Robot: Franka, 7 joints.
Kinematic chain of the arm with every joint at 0, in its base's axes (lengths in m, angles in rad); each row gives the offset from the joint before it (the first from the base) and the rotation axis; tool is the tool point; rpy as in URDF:
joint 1: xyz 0 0 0.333 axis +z
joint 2: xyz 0 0 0 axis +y
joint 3: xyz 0 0 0.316 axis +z
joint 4: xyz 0.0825 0 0 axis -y
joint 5: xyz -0.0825 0 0.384 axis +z
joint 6: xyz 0 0 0 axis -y
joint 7: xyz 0.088 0 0 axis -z
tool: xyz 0 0 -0.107 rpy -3.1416 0 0
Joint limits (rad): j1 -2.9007..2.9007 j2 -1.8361..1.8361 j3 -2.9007..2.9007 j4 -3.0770..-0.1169 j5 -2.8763..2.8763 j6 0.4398..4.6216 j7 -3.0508..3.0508
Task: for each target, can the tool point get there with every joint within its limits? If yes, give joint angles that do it. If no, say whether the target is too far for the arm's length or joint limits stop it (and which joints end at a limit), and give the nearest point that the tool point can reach.
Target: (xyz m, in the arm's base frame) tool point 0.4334 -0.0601 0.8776
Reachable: yes | joints 0.9717 0.2080 -1.4110 -1.4444 -0.1112 4.2974 -1.2488
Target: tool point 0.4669 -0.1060 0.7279
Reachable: yes | joints 1.2714 -0.9117 -1.0178 -1.8386 0.5991 2.0047 0.6147
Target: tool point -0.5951 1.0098 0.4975
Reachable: no: too far | nearest point -0.4313 0.7319 0.4522 | short by 0.326 m
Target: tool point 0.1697 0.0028 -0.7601
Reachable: no: too far | nearest point 0.2189 0.0036 -0.3569 | short by 0.406 m
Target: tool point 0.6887 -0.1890 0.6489
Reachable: yes | joints 0.5806 1.0430 -1.6373 -1.1524 0.0147 2.1773 2.0020
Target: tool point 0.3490 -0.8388 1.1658
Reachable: no: too far | nearest point 0.2429 -0.5839 0.9127 | short by 0.375 m
